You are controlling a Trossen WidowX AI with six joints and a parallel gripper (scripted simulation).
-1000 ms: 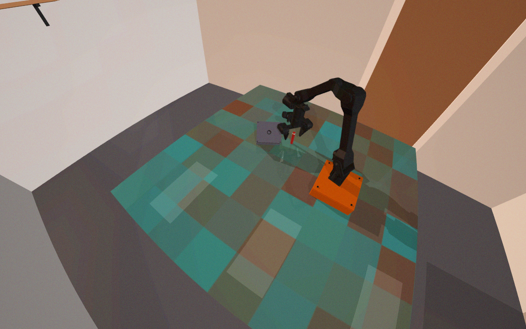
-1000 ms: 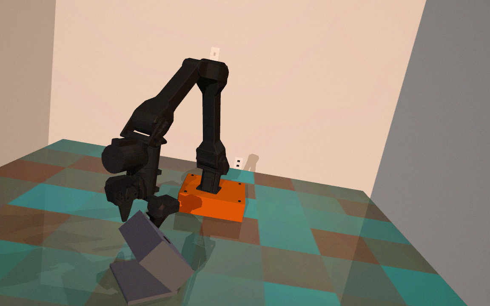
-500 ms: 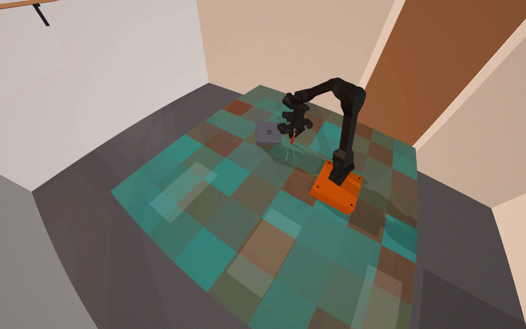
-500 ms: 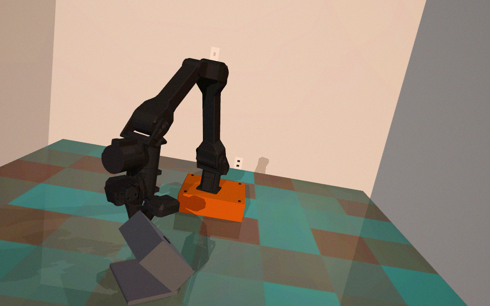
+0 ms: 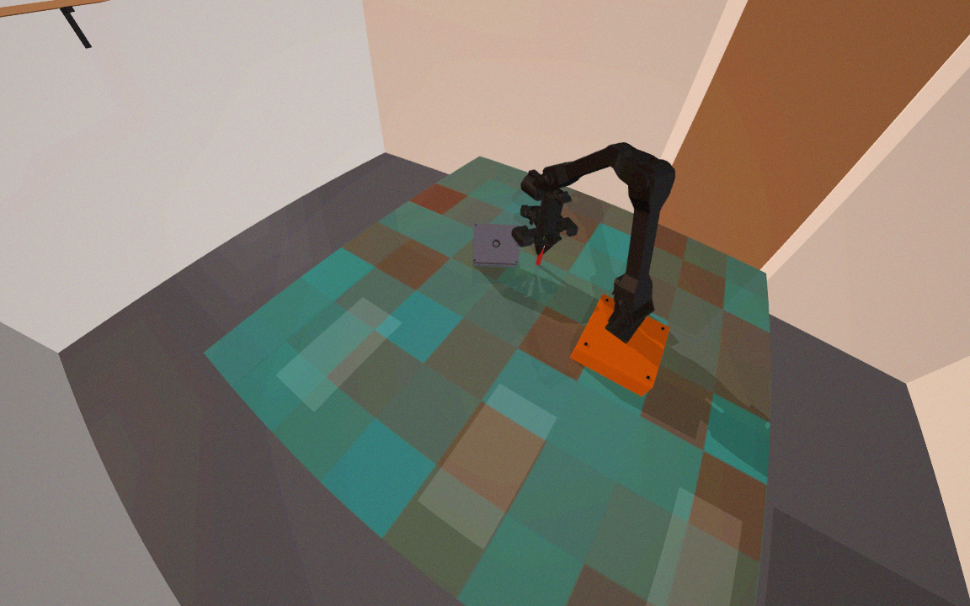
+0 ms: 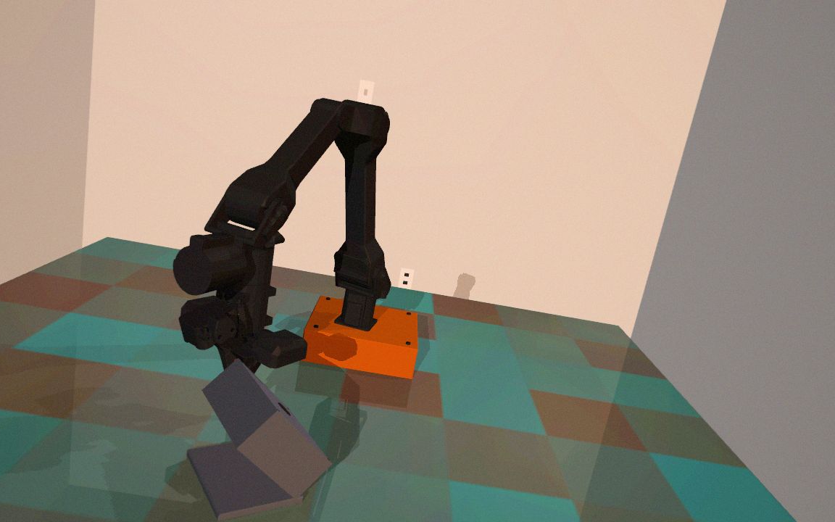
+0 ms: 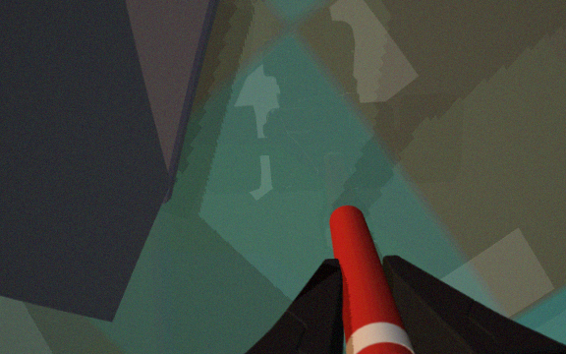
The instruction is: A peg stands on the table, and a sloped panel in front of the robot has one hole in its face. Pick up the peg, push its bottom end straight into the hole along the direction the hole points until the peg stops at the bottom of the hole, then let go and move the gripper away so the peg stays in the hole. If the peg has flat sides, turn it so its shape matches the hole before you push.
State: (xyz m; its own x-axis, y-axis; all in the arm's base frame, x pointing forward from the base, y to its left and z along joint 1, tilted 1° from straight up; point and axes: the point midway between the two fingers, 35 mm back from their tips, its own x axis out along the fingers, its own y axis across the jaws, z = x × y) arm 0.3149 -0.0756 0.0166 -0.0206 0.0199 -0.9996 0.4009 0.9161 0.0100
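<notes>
The hole is 100 mm to the left of my gripper tip, 90 mm ahead of it and 40 mm above it. Round my gripper tip: grey sloped panel (100 mm ahead, 90 mm to the left, 20 mm above); flat foot plate (120 mm ahead, 70 mm to the left, 40 mm below); red round peg (20 mm above).
</notes>
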